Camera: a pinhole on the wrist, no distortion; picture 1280 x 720 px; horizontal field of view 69.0 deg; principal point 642.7 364.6 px. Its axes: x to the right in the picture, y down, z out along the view. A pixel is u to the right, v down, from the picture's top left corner.
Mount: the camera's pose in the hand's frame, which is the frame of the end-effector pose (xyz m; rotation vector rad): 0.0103 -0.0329 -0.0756 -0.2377 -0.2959 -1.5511
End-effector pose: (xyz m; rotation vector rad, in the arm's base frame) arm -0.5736 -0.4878 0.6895 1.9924 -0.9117 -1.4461
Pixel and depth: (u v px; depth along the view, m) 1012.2 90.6 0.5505
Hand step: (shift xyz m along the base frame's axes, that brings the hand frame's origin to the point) -0.5093 0.1598 -0.0904
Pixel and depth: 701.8 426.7 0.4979
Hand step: -0.4039 -0.0928 -0.0619
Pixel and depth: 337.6 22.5 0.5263
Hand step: -0.4478 -0.0472 0.2377
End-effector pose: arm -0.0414 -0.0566 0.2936 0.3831 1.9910 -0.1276
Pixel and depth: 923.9 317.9 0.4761
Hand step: 0.3707 -0.1243 -0.1569
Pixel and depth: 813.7 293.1 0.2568
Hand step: 0.1662 -0.0431 -0.0619
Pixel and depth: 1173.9 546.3 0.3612
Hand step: 0.2286 -0.1725 -0.2156
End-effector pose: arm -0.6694 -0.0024 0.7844 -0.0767 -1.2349 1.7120
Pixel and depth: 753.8 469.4 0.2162
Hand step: -0.0987 -0.0751 0.0668
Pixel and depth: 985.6 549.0 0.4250
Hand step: -0.2223 -0.2043 0.2465
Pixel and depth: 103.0 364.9 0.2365
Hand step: -0.1725 -0.0677 -0.0816
